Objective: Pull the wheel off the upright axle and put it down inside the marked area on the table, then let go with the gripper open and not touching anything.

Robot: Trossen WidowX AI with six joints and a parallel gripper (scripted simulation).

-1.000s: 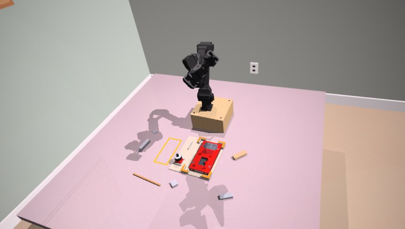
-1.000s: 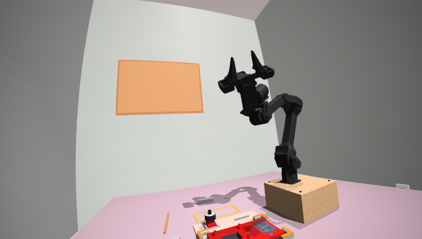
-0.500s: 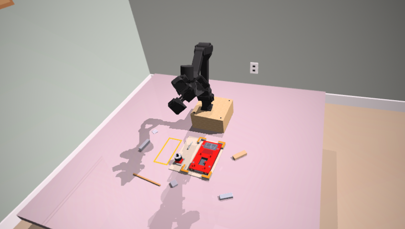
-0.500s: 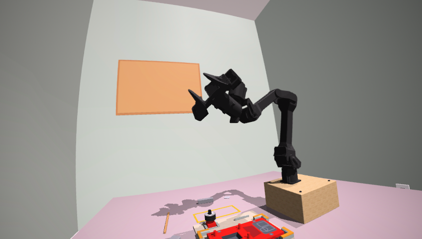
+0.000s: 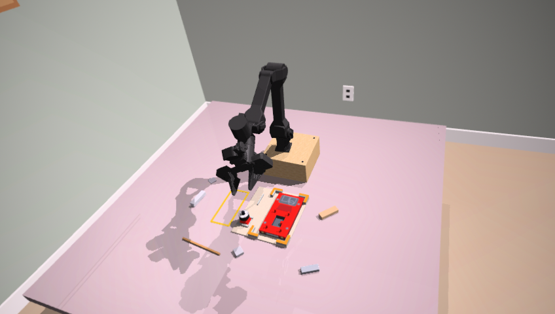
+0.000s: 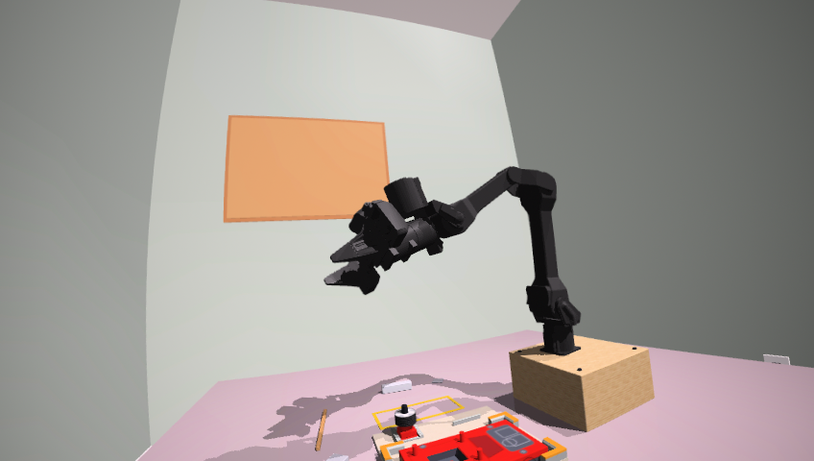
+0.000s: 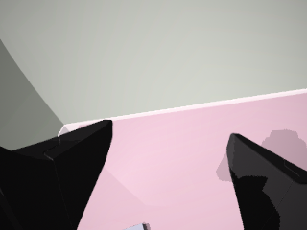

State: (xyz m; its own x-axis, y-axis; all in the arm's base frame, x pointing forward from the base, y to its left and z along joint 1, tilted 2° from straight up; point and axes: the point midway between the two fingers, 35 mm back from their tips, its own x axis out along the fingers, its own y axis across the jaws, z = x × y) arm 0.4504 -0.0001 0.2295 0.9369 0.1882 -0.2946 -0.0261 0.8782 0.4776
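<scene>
The wheel lies 14 cm behind my gripper tip, 9 cm to the right of it and 28 cm below it. The rest, counted from my gripper tip: brown stick (22 cm to the right, 31 cm below); then tan block (23 cm behind, 22 cm to the left, 31 cm below).
</scene>
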